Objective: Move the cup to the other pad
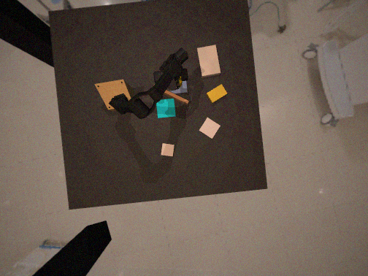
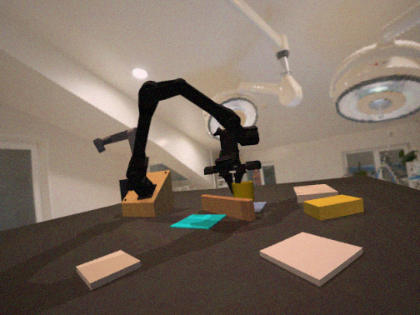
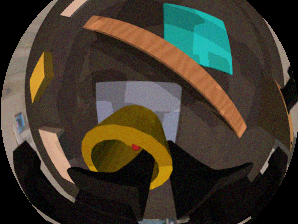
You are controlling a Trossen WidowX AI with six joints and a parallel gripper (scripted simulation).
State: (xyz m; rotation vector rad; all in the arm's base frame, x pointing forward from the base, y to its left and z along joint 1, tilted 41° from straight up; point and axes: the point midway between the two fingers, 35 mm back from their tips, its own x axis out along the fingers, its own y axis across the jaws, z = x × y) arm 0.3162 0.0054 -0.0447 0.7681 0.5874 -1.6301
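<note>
Now: gripper tip 130 mm to the left of the cyan pad, 80 mm past it and 60 mm above it. From my gripper tip the other things lie so: yellow cup (20 mm ahead); brown wooden bar (70 mm to the right, 30 mm below, 30 mm behind).
</note>
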